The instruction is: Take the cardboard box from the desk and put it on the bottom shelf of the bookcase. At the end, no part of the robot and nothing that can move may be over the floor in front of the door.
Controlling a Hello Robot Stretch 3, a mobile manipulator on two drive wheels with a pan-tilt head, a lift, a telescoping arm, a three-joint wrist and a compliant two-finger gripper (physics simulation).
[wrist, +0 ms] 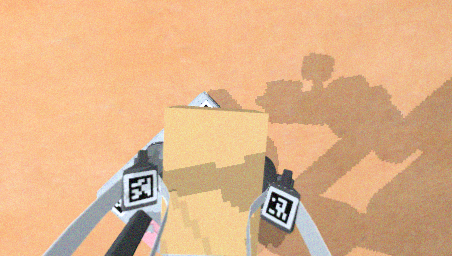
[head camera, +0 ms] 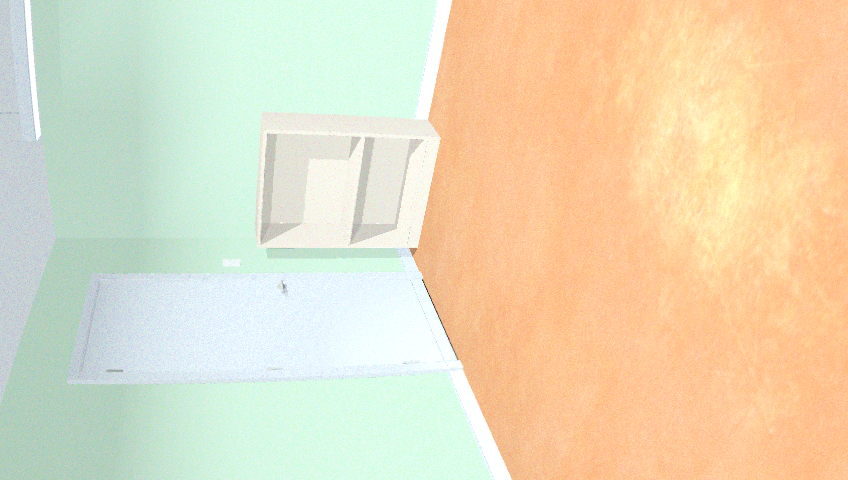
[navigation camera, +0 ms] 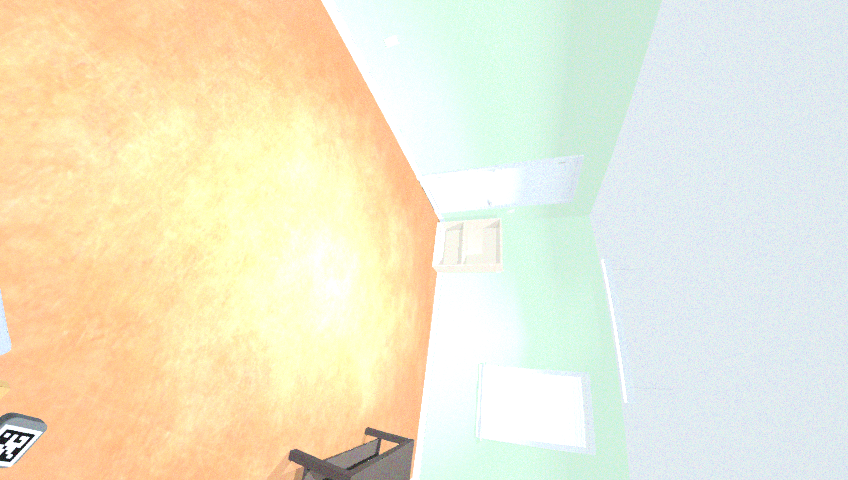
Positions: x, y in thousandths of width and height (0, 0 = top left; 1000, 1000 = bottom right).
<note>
In view: my gripper (wrist: 477, 643), a cardboard box (wrist: 472, 619), a cream bookcase (head camera: 358, 330) and a door (head camera: 255, 682).
The cream bookcase shows as well in the navigation camera view (navigation camera: 571, 507). The door shows as well in the navigation camera view (navigation camera: 654, 376). The head camera view does not show the cardboard box: it is out of frame.
</note>
